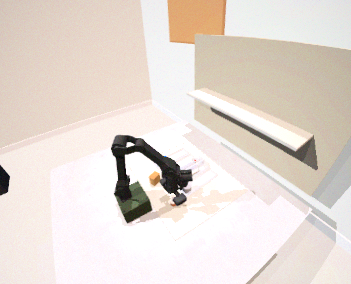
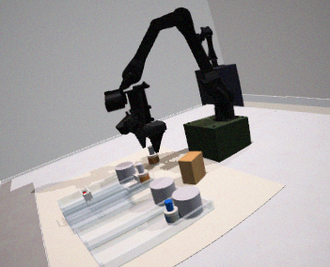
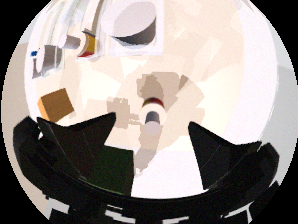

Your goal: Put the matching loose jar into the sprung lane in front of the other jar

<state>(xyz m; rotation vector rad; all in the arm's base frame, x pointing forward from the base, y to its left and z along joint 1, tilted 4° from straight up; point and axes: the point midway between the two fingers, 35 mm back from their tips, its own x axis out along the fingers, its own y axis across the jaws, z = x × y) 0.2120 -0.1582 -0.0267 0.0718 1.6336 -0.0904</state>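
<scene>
Right now my gripper tip is 21 cm to the right of the orange-brown box, 2 cm above it and 1 cm short of it. From my gripper tip the other things lie so: clear sprung lane 25 cm ahead, 13 cm to the left, 3 cm below; wall shelf 62 cm ahead, 32 cm above, 8 cm to the left.
</scene>
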